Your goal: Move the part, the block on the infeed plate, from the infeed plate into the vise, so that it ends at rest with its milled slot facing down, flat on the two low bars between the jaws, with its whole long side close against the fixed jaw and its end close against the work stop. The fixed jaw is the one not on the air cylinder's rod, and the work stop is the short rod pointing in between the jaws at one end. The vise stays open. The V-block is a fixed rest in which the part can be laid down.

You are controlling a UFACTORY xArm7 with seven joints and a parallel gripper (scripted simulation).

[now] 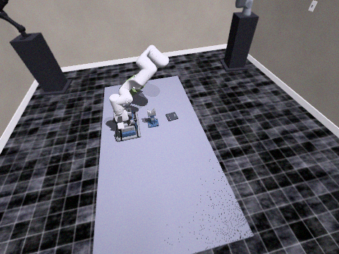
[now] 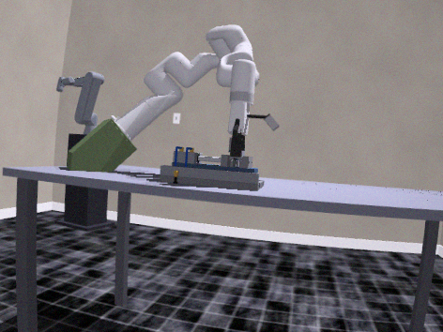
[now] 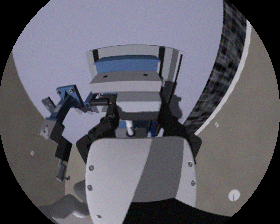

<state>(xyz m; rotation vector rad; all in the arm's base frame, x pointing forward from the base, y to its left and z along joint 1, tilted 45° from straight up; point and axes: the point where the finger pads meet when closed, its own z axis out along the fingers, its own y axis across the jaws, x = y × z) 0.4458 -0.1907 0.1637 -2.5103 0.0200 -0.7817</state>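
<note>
Now: hand 20 mm above the part. Also, from my hand: air cylinder: 170 mm behind, 30 mm below, 10 mm to the right; then blue vise bed: 70 mm below, 70 mm behind, 10 mm to the left.
</note>
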